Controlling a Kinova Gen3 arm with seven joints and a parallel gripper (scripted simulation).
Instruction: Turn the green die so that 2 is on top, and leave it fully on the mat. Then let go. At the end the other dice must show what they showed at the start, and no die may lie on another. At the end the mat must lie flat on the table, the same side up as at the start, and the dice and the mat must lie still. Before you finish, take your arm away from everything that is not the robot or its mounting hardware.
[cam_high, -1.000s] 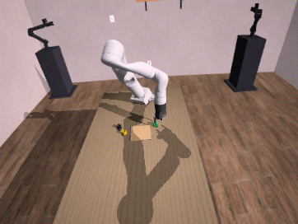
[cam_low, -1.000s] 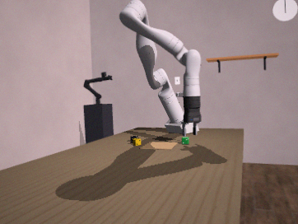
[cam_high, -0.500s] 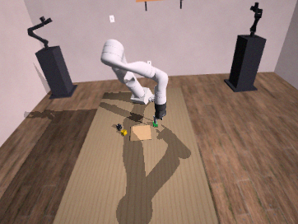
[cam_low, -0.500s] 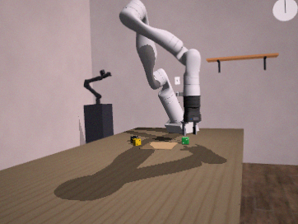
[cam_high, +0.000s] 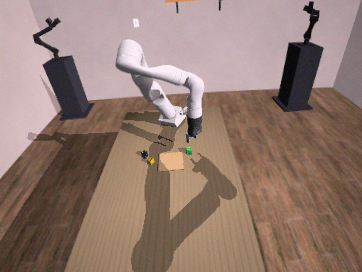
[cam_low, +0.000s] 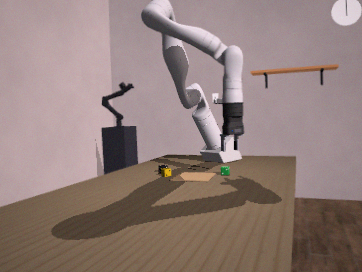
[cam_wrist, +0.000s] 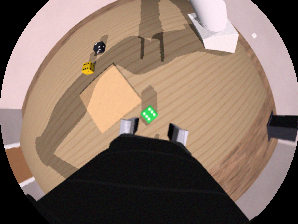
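Right now my hand is 1 cm past the green die, 2 cm to the left of it and 10 cm above it. Round my hand: tan mat 6 cm ahead, 13 cm to the right, 11 cm below; then yellow die 6 cm ahead, 24 cm to the right, 10 cm below; then black die 1 cm behind, 28 cm to the right, 10 cm below.
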